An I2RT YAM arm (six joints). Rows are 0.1 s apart.
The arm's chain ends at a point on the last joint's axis. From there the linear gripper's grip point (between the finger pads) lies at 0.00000 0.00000 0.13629 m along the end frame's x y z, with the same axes.
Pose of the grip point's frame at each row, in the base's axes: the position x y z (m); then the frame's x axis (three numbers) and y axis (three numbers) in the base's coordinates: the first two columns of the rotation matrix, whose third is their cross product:
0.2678, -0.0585, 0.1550, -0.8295, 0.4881, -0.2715, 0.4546, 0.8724, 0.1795
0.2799, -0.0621, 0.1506, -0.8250, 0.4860, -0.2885, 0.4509, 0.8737, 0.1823
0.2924, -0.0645, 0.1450, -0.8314, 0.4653, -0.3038, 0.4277, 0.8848, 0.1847
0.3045, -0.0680, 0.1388, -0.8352, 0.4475, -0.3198, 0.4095, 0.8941, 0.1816
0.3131, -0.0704, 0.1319, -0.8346, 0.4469, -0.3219, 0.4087, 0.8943, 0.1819
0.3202, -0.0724, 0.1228, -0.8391, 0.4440, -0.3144, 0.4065, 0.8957, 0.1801
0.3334, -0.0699, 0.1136, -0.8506, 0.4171, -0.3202, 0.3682, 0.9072, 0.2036
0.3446, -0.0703, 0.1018, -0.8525, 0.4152, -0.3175, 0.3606, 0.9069, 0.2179
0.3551, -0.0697, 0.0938, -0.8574, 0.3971, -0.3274, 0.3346, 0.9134, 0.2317
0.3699, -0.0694, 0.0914, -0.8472, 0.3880, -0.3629, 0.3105, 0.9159, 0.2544
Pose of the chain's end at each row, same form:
0.2236, -0.0620, 0.2839, -0.8295, 0.4881, -0.2715, 0.4546, 0.8724, 0.1795
0.2335, -0.0649, 0.2787, -0.8250, 0.4860, -0.2885, 0.4509, 0.8737, 0.1823
0.2441, -0.0677, 0.2724, -0.8314, 0.4653, -0.3038, 0.4277, 0.8848, 0.1847
0.2545, -0.0708, 0.2656, -0.8352, 0.4475, -0.3198, 0.4095, 0.8941, 0.1816
0.2628, -0.0732, 0.2585, -0.8346, 0.4469, -0.3219, 0.4087, 0.8943, 0.1819
0.2709, -0.0756, 0.2498, -0.8391, 0.4440, -0.3144, 0.4065, 0.8957, 0.1801
0.2822, -0.0774, 0.2397, -0.8506, 0.4171, -0.3202, 0.3682, 0.9072, 0.2036
0.2930, -0.0800, 0.2276, -0.8525, 0.4152, -0.3175, 0.3606, 0.9069, 0.2179
0.3018, -0.0818, 0.2186, -0.8574, 0.3971, -0.3274, 0.3346, 0.9134, 0.2317
0.3111, -0.0834, 0.2136, -0.8472, 0.3880, -0.3629, 0.3105, 0.9159, 0.2544

